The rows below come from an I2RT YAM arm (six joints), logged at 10 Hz.
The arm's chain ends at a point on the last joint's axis. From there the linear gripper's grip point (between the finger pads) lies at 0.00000 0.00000 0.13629 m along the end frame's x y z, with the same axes.
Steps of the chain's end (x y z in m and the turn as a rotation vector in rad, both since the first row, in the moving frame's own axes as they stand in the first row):
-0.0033 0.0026 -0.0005 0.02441 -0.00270 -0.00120
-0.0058 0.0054 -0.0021 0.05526 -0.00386 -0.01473
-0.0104 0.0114 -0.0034 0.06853 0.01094 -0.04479
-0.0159 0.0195 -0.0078 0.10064 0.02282 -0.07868
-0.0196 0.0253 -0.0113 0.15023 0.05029 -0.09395
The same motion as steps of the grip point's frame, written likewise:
-0.0037 -0.0007 -0.0005 0.02441 -0.00270 -0.00120
-0.0064 -0.0021 -0.0023 0.05526 -0.00386 -0.01473
-0.0091 0.0020 -0.0037 0.06853 0.01094 -0.04479
-0.0133 0.0057 -0.0085 0.10064 0.02282 -0.07868
-0.0137 0.0046 -0.0130 0.15023 0.05029 -0.09395

